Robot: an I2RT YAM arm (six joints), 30 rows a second.
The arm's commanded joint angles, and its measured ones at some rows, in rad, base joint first. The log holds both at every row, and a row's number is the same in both.
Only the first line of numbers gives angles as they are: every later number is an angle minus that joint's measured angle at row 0.
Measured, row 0:
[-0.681, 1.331, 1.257, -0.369, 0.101, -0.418]
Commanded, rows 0 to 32:
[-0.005, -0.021, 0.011, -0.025, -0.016, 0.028]
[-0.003, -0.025, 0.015, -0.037, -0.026, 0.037]
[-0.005, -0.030, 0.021, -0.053, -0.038, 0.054]
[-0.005, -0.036, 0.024, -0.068, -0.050, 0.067]
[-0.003, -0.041, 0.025, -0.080, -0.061, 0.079]
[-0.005, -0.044, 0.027, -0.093, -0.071, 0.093]
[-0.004, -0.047, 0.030, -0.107, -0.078, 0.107]
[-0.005, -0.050, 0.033, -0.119, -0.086, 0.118]
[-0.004, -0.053, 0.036, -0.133, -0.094, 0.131]
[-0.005, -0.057, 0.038, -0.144, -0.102, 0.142]
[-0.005, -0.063, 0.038, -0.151, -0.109, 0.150]
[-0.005, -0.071, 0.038, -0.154, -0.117, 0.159]
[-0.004, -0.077, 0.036, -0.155, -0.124, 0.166]
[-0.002, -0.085, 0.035, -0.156, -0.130, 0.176]
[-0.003, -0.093, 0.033, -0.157, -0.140, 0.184]
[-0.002, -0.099, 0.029, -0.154, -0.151, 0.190]
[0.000, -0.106, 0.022, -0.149, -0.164, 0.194]
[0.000, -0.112, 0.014, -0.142, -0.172, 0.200]
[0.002, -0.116, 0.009, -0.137, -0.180, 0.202]
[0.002, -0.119, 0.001, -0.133, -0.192, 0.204]
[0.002, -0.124, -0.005, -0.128, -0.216, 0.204]
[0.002, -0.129, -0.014, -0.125, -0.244, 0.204]
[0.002, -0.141, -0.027, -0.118, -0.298, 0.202]
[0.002, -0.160, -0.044, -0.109, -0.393, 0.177]
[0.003, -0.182, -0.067, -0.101, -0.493, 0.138]
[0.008, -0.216, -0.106, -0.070, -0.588, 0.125]
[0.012, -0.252, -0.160, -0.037, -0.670, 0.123]
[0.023, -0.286, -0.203, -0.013, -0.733, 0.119]
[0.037, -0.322, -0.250, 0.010, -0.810, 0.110]
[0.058, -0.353, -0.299, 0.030, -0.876, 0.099]
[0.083, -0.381, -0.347, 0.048, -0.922, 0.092]
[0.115, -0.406, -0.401, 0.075, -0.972, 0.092]
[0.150, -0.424, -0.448, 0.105, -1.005, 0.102]
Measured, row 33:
[0.088, -0.376, -0.352, 0.017, -0.750, 0.119]
